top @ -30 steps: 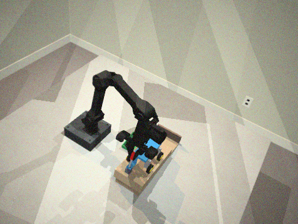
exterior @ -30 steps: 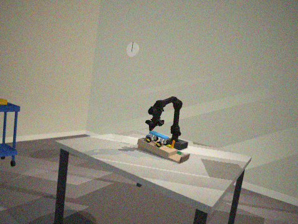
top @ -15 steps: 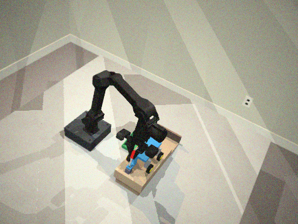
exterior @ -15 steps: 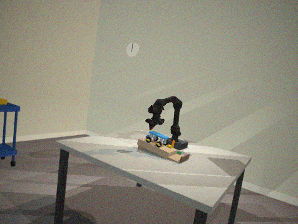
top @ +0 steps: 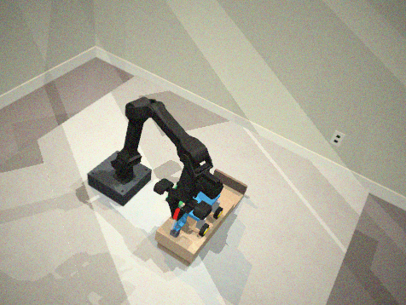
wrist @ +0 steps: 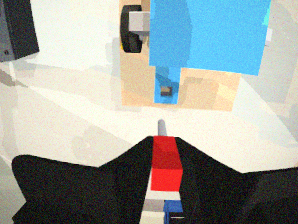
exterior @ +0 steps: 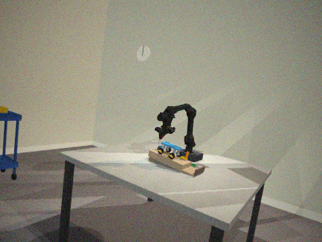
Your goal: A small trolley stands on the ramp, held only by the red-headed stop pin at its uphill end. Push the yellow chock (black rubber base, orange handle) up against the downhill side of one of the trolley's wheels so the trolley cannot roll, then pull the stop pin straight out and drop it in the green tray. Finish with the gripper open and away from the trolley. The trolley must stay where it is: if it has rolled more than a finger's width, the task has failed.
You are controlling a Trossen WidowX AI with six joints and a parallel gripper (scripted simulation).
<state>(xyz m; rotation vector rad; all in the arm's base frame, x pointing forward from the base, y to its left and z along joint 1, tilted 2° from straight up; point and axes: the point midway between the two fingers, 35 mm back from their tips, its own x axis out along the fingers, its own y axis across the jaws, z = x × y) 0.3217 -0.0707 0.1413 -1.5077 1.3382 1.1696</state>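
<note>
Right now the yellow chock is 210 mm to the left of my gripper tip, 90 mm below it and 60 mm behind it. Also, from my gripper tip: red-headed stop pin right at my gripper tip; blue-topped trolley 120 mm to the left, 70 mm below, 10 mm ahead; ramp 130 mm to the left, 130 mm below, 10 mm ahead.
</note>
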